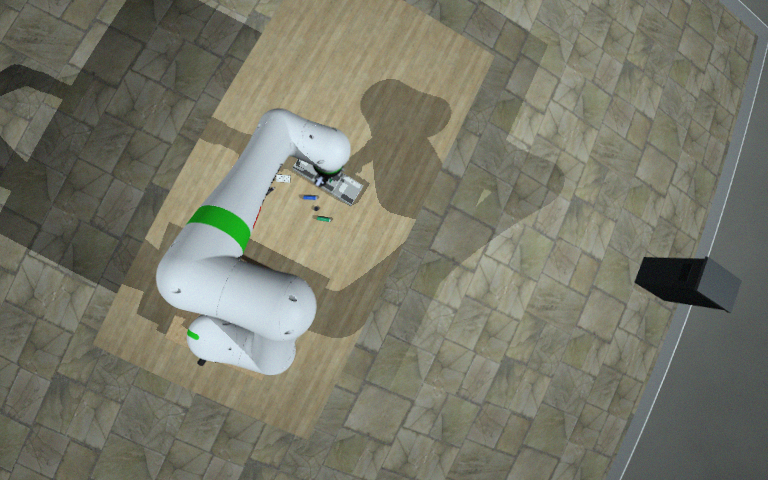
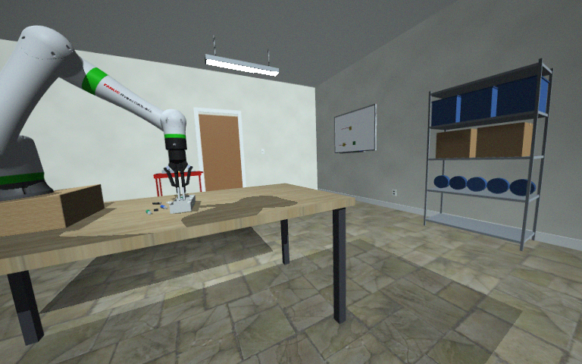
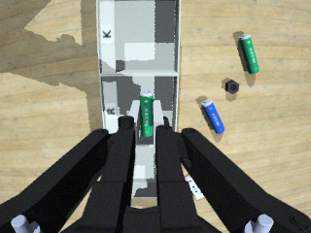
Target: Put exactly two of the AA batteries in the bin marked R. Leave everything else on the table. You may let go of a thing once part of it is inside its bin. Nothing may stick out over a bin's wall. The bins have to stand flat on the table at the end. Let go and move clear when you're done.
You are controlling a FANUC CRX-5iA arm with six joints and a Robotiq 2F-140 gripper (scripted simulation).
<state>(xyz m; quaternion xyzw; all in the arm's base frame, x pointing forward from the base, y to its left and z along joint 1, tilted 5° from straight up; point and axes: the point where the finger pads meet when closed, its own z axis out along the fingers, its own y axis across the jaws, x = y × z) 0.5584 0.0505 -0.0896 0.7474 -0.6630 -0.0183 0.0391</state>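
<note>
The grey bin lies 5 cm below my hand and 1 cm ahead of it. From my hand the other things lie so: blue AA battery (9 cm behind, 6 cm below, 1 cm to the left); then white domino (13 cm to the left, 10 cm behind, 7 cm below); then small black round part (11 cm behind, 7 cm below, 4 cm to the right).
</note>
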